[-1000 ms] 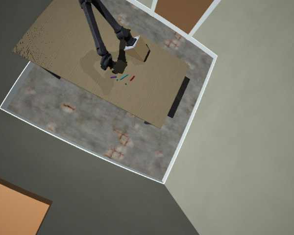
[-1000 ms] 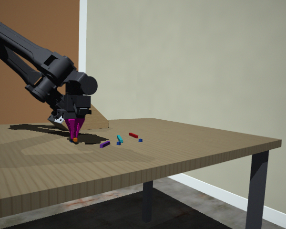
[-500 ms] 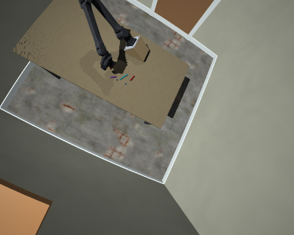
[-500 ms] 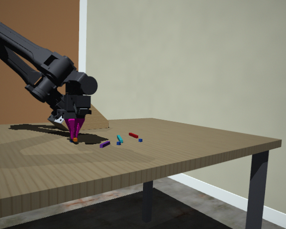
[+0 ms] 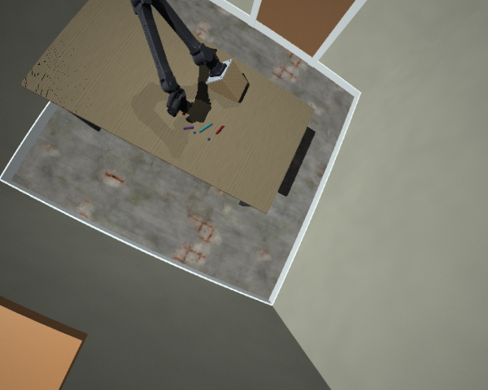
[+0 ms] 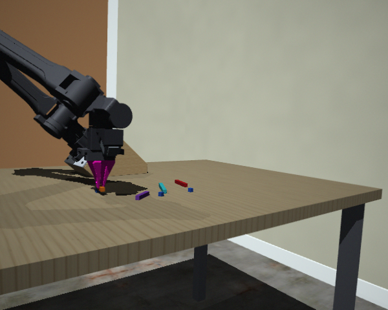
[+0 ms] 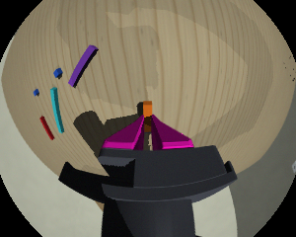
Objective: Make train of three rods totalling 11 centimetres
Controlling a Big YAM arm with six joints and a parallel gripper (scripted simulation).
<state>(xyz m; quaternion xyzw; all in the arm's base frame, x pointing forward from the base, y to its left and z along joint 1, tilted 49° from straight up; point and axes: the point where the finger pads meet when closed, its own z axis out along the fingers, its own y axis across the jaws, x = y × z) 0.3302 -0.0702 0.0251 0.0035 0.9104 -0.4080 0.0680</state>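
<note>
Now: the orange rod 1 cm below my hand. Round my hand: turquoise rod 2 cm ahead, 17 cm to the left, 2 cm below; then purple rod 8 cm ahead, 8 cm to the left, 2 cm below; then red rod 2 cm behind, 26 cm to the left, 2 cm below.
</note>
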